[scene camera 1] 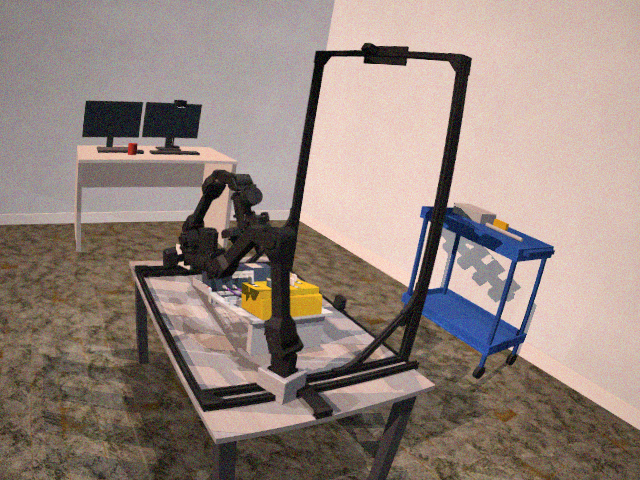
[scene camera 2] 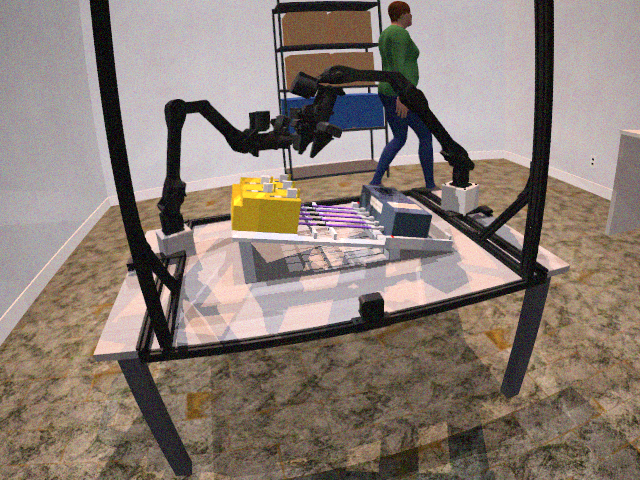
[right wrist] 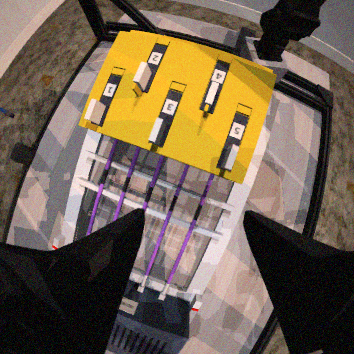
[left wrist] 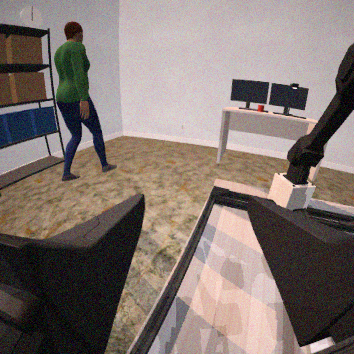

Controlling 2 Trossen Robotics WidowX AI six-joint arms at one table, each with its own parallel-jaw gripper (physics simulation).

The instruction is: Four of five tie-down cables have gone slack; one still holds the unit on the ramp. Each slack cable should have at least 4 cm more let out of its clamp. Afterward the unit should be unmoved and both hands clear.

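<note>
A yellow clamp box [scene camera 1: 307,304] [scene camera 2: 263,214] [right wrist: 135,107] stands at the ramp's high end, with five numbered white-capped clamps on top. Purple cables [scene camera 2: 343,215] [right wrist: 157,250] with black bands run from it to the dark blue unit [scene camera 2: 410,224] [right wrist: 165,312] low on the white ramp [scene camera 2: 338,240] [right wrist: 210,267]. I cannot tell which cables are slack. My right gripper [right wrist: 194,216] is open and empty, above the cables and unit, and its left-hand finger hides part of them. My left gripper [left wrist: 197,201] is open and empty, raised and pointing toward the right arm's base.
The grippers are close together above the ramp in scene camera 2. A black frame [scene camera 1: 449,149] [scene camera 2: 541,134] rises from the table [scene camera 1: 242,423] [scene camera 2: 289,315]. A blue cart [scene camera 1: 467,330], a desk [scene camera 1: 155,155] and a walking person [scene camera 2: 398,56] [left wrist: 75,75] are beyond it.
</note>
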